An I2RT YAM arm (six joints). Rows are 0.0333 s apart.
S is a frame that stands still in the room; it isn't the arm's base.
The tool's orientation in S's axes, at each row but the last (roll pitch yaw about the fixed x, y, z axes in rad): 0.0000 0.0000 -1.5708; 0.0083 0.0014 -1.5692; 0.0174 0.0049 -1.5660; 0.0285 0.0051 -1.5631; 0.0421 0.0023 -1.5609; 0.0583 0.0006 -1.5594; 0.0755 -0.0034 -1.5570; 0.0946 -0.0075 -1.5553
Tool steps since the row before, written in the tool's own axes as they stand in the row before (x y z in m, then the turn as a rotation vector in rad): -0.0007 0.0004 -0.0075 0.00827 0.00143 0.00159; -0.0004 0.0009 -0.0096 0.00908 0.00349 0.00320; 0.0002 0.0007 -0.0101 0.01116 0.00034 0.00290; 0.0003 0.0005 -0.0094 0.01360 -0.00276 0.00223; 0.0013 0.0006 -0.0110 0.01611 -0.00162 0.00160; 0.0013 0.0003 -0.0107 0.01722 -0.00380 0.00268; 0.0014 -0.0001 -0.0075 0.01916 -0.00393 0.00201; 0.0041 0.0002 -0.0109 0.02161 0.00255 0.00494
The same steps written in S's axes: 0.0004 0.0007 -0.0075 0.00143 -0.00827 0.00159; 0.0010 0.0004 -0.0096 0.00348 -0.00908 0.00322; 0.0009 -0.0001 -0.0101 0.00034 -0.01117 0.00285; 0.0008 -0.0002 -0.0094 -0.00272 -0.01363 0.00208; 0.0011 -0.0013 -0.0110 -0.00153 -0.01613 0.00149; 0.0009 -0.0013 -0.0107 -0.00375 -0.01727 0.00244; 0.0005 -0.0014 -0.0075 -0.00381 -0.01921 0.00177; 0.0013 -0.0042 -0.0108 0.00241 -0.02154 0.00532
